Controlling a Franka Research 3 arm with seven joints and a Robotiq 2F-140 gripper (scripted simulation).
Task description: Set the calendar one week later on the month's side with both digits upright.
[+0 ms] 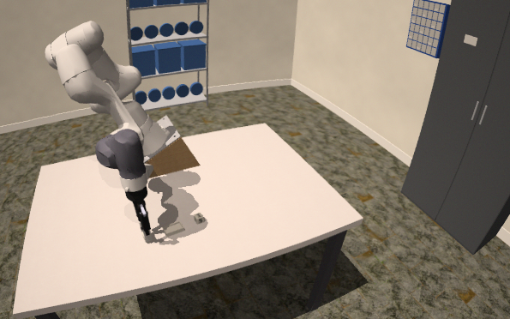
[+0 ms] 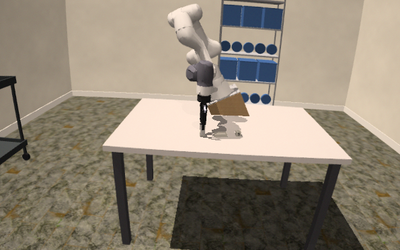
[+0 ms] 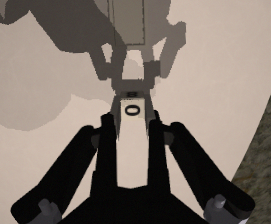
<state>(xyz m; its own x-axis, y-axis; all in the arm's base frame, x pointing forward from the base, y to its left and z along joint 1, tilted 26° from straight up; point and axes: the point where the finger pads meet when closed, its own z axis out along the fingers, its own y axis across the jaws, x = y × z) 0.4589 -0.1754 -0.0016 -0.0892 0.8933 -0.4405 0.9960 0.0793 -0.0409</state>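
My hand is 22 cm to the right of the cube, 3 cm above it and 2 cm past it. The rest, counted from my hand: grey tray 11 cm to the left, 4 cm below, 1 cm behind.
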